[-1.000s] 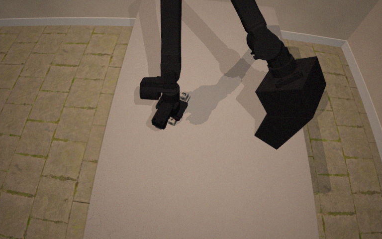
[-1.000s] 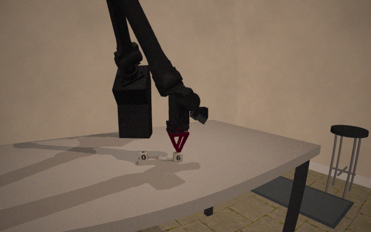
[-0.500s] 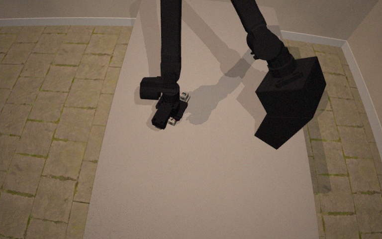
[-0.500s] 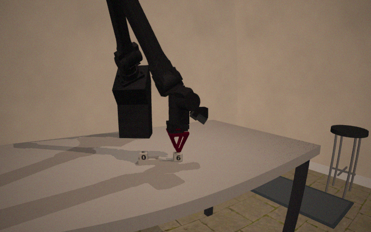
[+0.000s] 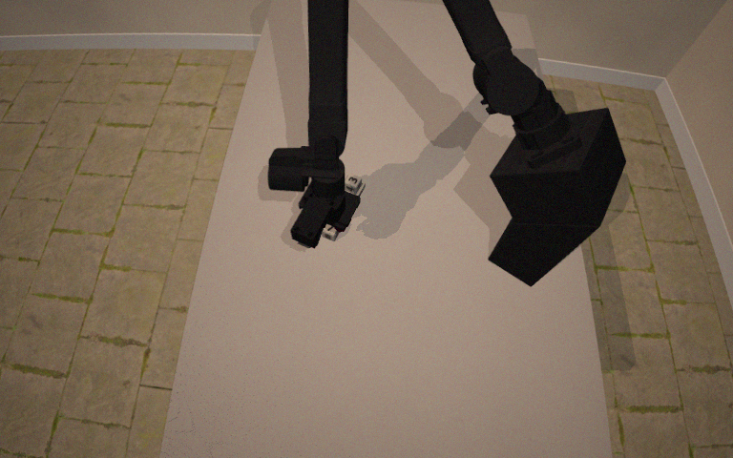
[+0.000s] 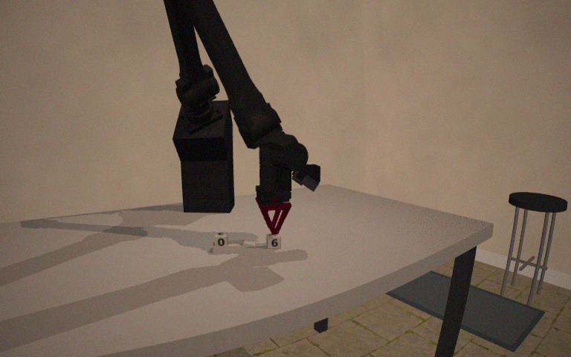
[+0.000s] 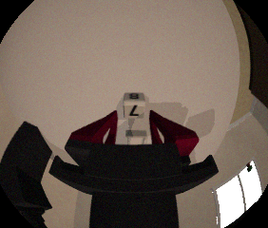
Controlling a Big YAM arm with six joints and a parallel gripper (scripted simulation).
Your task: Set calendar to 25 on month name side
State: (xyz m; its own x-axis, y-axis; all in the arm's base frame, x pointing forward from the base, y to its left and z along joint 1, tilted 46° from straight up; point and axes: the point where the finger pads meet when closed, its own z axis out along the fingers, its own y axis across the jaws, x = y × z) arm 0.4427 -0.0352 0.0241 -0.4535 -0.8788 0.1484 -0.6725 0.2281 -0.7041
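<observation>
Right now my hand is 90 mm to the left of the pale tray, 60 mm past it and 40 mm above it.
</observation>
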